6 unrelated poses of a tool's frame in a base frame.
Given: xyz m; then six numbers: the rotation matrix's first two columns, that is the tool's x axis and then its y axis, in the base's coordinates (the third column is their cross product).
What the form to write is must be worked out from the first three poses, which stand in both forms.
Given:
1: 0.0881 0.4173 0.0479 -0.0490 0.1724 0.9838 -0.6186 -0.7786 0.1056
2: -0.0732 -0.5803 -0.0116 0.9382 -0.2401 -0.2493 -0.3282 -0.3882 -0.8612
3: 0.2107 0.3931 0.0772 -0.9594 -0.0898 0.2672 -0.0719 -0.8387 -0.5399
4: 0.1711 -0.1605 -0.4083 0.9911 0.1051 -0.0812 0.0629 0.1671 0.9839
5: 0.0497 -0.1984 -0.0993 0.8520 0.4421 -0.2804 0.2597 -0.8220 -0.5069
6: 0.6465 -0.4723 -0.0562 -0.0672 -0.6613 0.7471 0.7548 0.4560 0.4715
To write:
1:
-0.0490 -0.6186 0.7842 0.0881
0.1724 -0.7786 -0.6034 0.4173
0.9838 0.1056 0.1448 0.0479
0 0 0 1

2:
0.9382 -0.3282 0.1100 -0.0732
-0.2401 -0.3882 0.8898 -0.5803
-0.2493 -0.8612 -0.4430 -0.0116
0 0 0 1

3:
-0.9594 -0.0719 0.2726 0.2107
-0.0898 -0.8387 -0.5372 0.3931
0.2672 -0.5399 0.7982 0.0772
0 0 0 1

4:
0.9911 0.0629 0.1170 0.1711
0.1051 0.1671 -0.9803 -0.1605
-0.0812 0.9839 0.1590 -0.4083
0 0 0 1

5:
0.8520 0.2597 -0.4546 0.0497
0.4421 -0.8220 0.3591 -0.1984
-0.2804 -0.5069 -0.8152 -0.0993
0 0 0 1

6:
-0.0672 0.7548 -0.6525 0.6465
-0.6613 0.4560 0.5956 -0.4723
0.7471 0.4715 0.4685 -0.0562
0 0 0 1

